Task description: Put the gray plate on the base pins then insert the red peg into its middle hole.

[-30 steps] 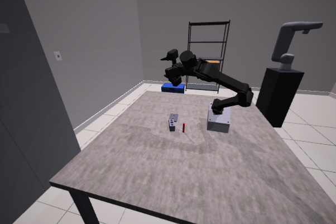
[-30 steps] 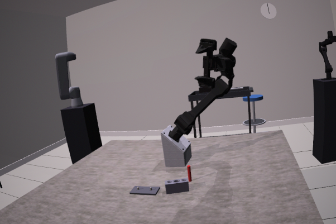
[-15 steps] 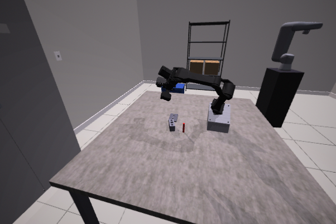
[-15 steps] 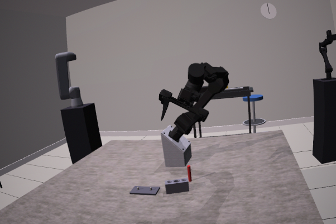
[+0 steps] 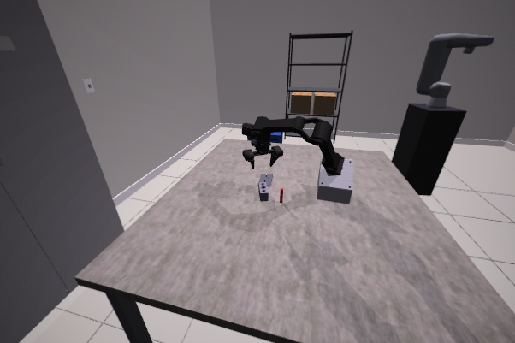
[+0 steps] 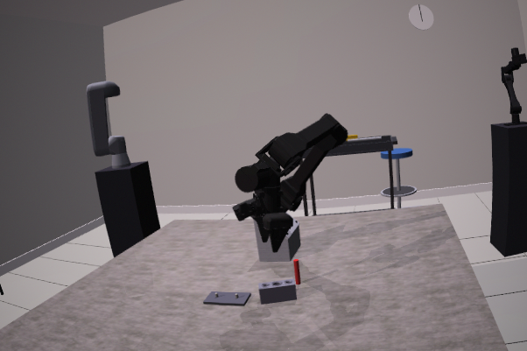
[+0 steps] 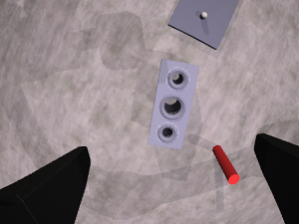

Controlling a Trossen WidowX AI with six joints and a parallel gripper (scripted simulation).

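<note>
My gripper tip is now 10 mm past the gray plate and 130 mm above it. The rest, counted from my gripper tip: dark base: 10 mm behind, 140 mm to the right, 160 mm below; then red peg: 100 mm behind, 50 mm to the left, 120 mm below.
</note>
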